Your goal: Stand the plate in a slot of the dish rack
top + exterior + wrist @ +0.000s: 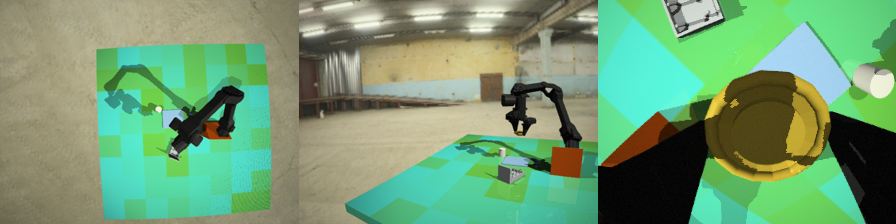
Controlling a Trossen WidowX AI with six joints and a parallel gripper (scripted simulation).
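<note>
Now: gripper tip 150 mm to the right of the grey dish rack and 160 mm above it. Also, from my gripper tip: light blue mat: 30 mm ahead, 60 mm to the right, 180 mm below; yellow plate: 10 mm above; dark blue spoon: 90 mm behind, 60 mm to the right, 180 mm below.
</note>
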